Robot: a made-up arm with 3 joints. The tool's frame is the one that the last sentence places.
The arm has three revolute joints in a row. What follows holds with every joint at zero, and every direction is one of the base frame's. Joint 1 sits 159.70 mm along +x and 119.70 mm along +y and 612.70 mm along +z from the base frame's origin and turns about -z. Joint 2 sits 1.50 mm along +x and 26.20 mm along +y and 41.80 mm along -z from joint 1 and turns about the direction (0.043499, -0.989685, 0.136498). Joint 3 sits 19.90 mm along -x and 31.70 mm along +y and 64.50 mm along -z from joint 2 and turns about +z. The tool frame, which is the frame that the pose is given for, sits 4.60 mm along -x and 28.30 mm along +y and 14.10 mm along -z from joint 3; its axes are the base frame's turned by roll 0.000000, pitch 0.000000 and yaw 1.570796 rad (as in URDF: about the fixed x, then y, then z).
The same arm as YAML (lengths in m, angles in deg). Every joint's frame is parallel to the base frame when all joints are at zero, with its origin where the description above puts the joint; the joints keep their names.
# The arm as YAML. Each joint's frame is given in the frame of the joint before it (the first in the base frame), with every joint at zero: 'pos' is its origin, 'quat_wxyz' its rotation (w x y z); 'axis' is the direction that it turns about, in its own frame. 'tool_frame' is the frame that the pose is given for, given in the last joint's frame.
length_unit: m
angle_unit: deg
joints:
  - joint: joint 1
    pos: [0.1597, 0.1197, 0.6127]
    quat_wxyz: [1.0, 0.0, 0.0, 0.0]
    axis: "-z"
  - joint: joint 2
    pos: [0.0015, 0.0262, -0.0418]
    quat_wxyz: [1.0, 0.0, 0.0, 0.0]
    axis: [0.043499, -0.989685, 0.136498]
  - joint: joint 3
    pos: [-0.0199, 0.0317, -0.0645]
    quat_wxyz: [1.0, 0.0, 0.0, 0.0]
    axis: "+z"
tool_frame:
  pos: [-0.0046, 0.0283, -0.0141]
  quat_wxyz: [0.707107, 0.0, 0.0, 0.707107]

